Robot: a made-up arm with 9 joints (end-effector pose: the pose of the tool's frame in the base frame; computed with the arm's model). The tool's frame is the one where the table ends. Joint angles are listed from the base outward.
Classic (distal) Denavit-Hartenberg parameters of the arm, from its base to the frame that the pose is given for. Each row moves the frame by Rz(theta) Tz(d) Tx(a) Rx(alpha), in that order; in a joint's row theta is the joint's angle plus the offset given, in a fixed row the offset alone. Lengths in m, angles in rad.
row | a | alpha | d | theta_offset
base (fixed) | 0.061 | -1.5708 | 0.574 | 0
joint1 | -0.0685 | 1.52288 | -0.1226 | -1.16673
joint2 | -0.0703 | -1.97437 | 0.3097 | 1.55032
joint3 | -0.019 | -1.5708 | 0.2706 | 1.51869
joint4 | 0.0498 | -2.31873 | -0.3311 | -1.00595
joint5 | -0.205 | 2.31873 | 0.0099 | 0
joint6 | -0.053 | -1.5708 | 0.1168 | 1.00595
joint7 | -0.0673 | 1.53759 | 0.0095 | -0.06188
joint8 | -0.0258 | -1.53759 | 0.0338 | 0
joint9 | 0.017 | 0 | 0 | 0.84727
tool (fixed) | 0 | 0 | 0.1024 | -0.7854
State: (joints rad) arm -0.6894 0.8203 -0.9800 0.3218 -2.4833 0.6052 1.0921 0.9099 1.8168
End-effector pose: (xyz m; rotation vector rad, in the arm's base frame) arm -0.1537 -0.6384 -0.0930 1.8954 -0.3012 0.7593
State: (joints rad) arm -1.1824 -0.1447 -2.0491 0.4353 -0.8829 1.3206 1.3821 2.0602 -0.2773
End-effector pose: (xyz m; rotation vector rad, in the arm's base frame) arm 0.1547 -0.4292 0.1112 -0.1885 -0.1229 -0.7252
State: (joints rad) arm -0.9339 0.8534 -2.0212 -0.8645 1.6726 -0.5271 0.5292 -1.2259 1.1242
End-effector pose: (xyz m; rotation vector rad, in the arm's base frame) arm 0.0226 -0.5500 0.1335 -1.3162 -2.0799 1.4268
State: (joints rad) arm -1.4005 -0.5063 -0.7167 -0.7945 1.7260 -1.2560 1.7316 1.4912 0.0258
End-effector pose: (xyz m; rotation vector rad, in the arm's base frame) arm 0.4519 0.0980 0.0906 1.8318 1.4525 0.5338
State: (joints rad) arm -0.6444 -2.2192 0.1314 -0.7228 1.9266 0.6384 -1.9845 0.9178 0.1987
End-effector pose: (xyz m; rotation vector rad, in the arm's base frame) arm 0.0350 0.0745 0.7641 1.2642 1.1444 0.9326
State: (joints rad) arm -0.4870 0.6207 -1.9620 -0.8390 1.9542 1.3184 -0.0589 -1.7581 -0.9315
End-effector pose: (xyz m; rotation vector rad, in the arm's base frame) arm -0.1514 -0.5508 0.1950 2.1305 -1.9547 0.6094
